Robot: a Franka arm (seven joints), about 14 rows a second.
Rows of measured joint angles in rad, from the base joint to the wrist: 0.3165 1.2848 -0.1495 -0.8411 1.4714 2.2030 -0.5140; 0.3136 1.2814 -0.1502 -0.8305 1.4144 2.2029 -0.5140; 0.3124 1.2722 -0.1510 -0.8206 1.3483 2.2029 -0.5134; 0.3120 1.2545 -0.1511 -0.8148 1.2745 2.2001 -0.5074; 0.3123 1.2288 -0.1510 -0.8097 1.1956 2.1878 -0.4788; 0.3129 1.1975 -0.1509 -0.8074 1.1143 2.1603 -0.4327; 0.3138 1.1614 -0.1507 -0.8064 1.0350 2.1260 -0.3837; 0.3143 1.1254 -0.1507 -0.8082 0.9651 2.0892 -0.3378; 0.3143 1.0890 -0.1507 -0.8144 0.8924 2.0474 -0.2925; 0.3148 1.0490 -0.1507 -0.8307 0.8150 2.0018 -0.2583; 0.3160 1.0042 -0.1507 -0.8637 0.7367 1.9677 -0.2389; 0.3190 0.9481 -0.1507 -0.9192 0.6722 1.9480 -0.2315; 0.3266 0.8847 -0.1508 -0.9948 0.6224 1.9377 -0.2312; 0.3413 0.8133 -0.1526 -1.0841 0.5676 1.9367 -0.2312
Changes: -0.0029 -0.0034 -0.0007 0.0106 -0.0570 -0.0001 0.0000; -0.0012 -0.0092 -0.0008 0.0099 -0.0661 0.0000 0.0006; -0.0004 -0.0177 -0.0001 0.0058 -0.0738 -0.0028 0.0060; 0.0003 -0.0257 0.0001 0.0051 -0.0789 -0.0123 0.0286; 0.0006 -0.0313 0.0001 0.0023 -0.0813 -0.0275 0.0461; 0.0009 -0.0361 0.0002 0.0010 -0.0793 -0.0343 0.0490; 0.0005 -0.0360 0.0000 -0.0018 -0.0699 -0.0368 0.0459; 0.0000 -0.0364 0.0000 -0.0062 -0.0727 -0.0418 0.0453; 0.0005 -0.0400 0.0000 -0.0163 -0.0774 -0.0456 0.0342; 0.0012 -0.0448 0.0000 -0.0330 -0.0783 -0.0341 0.0194; 0.0030 -0.0561 0.0000 -0.0555 -0.0645 -0.0197 0.0074; 0.0076 -0.0634 -0.0001 -0.0756 -0.0498 -0.0103 0.0003; 0.0147 -0.0714 -0.0018 -0.0893 -0.0548 -0.0010 0.0000
